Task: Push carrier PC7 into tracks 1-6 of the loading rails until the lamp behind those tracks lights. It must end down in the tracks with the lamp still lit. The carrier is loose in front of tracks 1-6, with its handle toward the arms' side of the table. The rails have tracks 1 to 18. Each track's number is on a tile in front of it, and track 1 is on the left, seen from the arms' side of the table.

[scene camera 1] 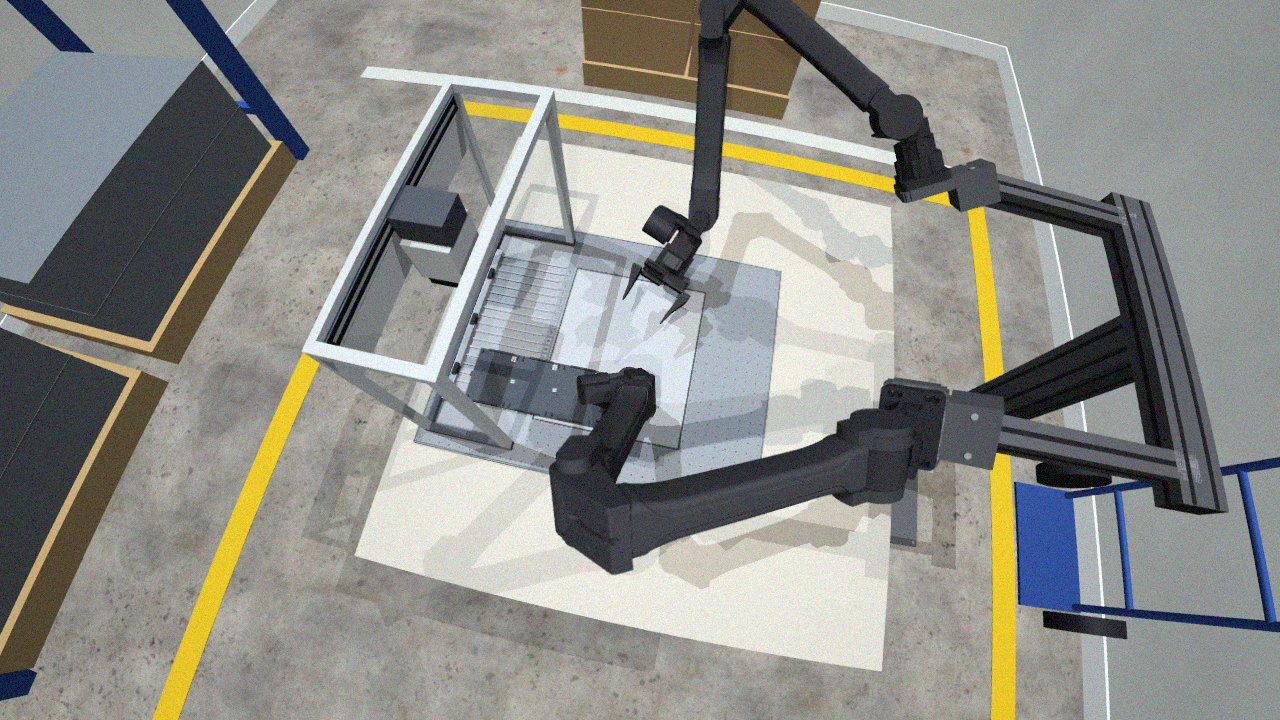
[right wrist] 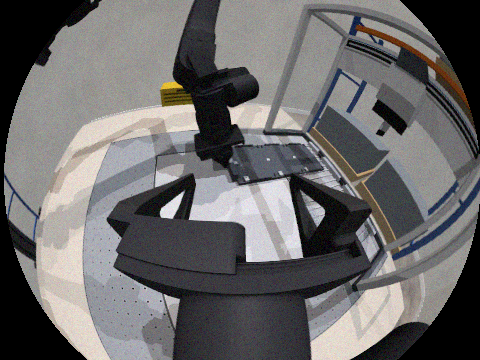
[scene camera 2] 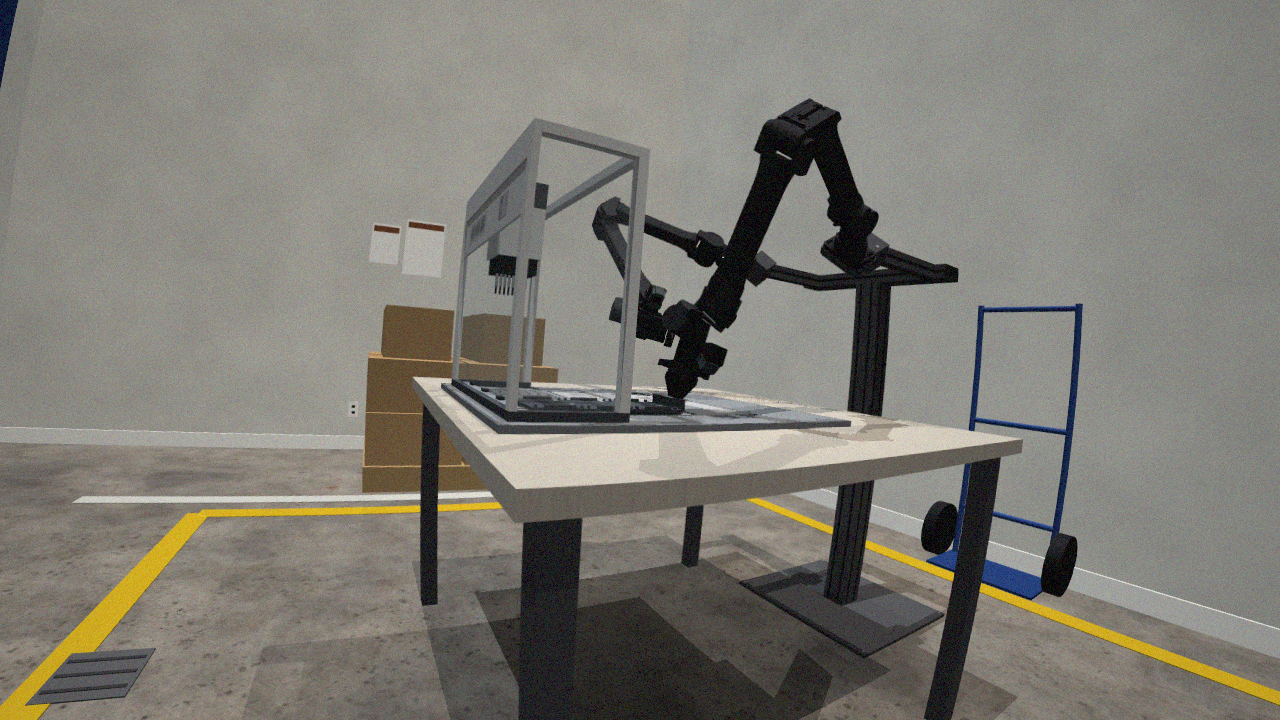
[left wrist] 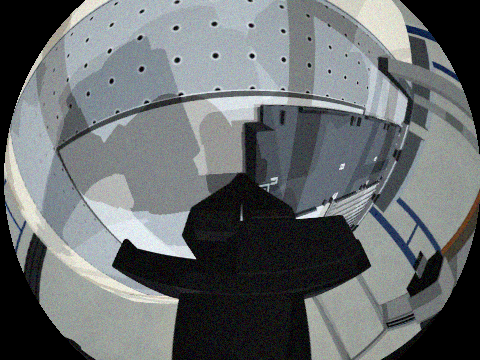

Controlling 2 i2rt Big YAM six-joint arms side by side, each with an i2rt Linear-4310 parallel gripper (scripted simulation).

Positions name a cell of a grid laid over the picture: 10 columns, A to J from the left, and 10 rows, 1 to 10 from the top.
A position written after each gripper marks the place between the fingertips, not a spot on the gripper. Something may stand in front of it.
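Left gripper (scene camera 2: F6), (right wrist: E5), (left wrist: F5). Right gripper (scene camera 1: F5), (right wrist: F5), (scene camera 2: F5). Carrier PC7 (scene camera 1: E6), (right wrist: F5), (scene camera 2: F6), (left wrist: G5). Tool head (right wrist: I3).
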